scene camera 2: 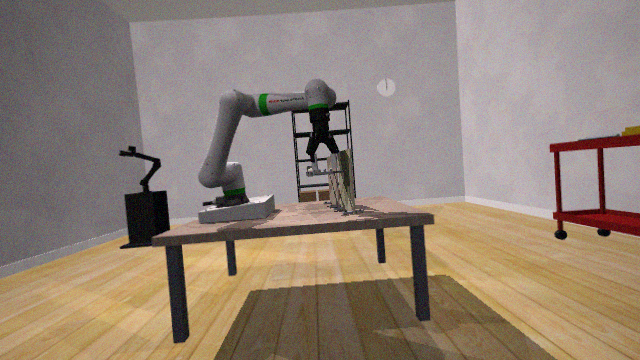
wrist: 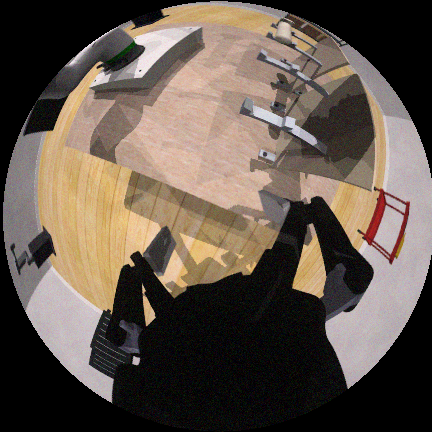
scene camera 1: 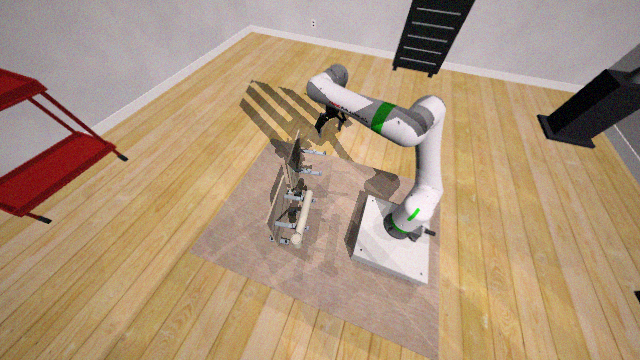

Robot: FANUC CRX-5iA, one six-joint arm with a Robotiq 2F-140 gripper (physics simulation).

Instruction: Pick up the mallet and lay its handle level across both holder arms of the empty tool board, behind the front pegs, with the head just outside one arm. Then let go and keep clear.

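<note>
The pale mallet (scene camera 1: 303, 215) (wrist: 284, 31) lies across the holder arms of the board nearer scene camera 1, its blunt, wider-looking end toward that camera. The empty tool board (scene camera 1: 295, 155) (scene camera 2: 345, 175) (wrist: 352, 135) stands upright beside it, its outer holder arm (scene camera 1: 314, 152) (wrist: 282, 122) and inner holder arm (scene camera 1: 310, 172) (wrist: 290, 67) reaching toward the robot base. My gripper (scene camera 1: 330, 129) (scene camera 2: 325, 156) (wrist: 214, 218) is open and points down, with nothing between its fingers. It hangs high near the outer end of the empty board, away from the mallet. The mallet is hard to make out in scene camera 2.
The other board (scene camera 1: 275, 205) holds the mallet. Both boards stand on the brown table (scene camera 1: 240, 250) (scene camera 2: 295, 231) (wrist: 200, 125). The robot's white base block (scene camera 1: 390, 260) (scene camera 2: 235, 215) (wrist: 170, 55) stands opposite them. A red cart (scene camera 1: 55, 170) (scene camera 2: 600, 145) (wrist: 377, 215) stands off the table on the boards' side.
</note>
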